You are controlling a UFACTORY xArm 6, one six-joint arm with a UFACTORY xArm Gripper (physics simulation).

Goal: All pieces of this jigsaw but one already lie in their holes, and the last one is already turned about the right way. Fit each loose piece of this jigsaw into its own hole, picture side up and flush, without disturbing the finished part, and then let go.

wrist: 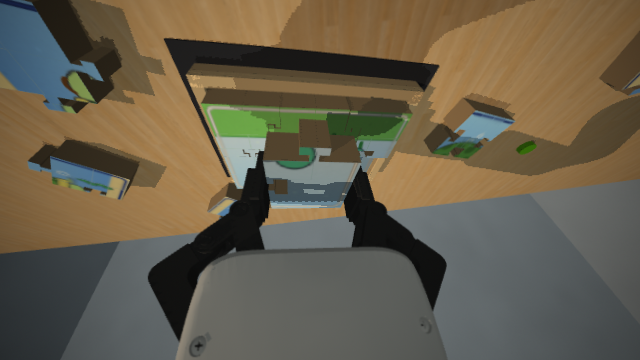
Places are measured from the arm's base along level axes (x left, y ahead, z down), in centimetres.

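Where they show: gripper, between the fingertips: (308,165).
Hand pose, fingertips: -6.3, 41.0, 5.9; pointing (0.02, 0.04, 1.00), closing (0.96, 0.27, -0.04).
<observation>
After its pixels a point has its place, as x, y, z.
The loose jigsaw piece (330,172) @(-4.7, 39.2, 3.5), pale with a grey-blue band, part of a green round shape and brown side walls, is between the two fingers of my gripper (308,165) @(-6.3, 41.0, 5.9). The gripper is shut on it. The piece looks picture side up, roughly level and square to the puzzle, with its tab towards the green row. It appears raised above the joined pieces. The finished part (235,121) @(-11.6, 38.4, 9.6) shows a green strip and pale blue areas inside the tray (300,75) @(-5.9, 37.2, 12.4), which has a wooden rim. The piece and fingers hide the hole and much of the puzzle's near side.
Other picture blocks lie on the wooden table (200,20) @(-11.9, 32.7, 13.5): a large blue one (25,55) @(-22.6, 31.9, 11.1) upper left, one (90,177) @(-31.8, 42.7, 11.1) at left, one (482,127) @(12.8, 45.5, 11.0) at right, part of one at the far right edge, and a small one (222,206) @(-21.8, 53.0, 11.0) by the left finger. A green disc (526,147) @(24.6, 53.0, 12.7) lies at right.
</observation>
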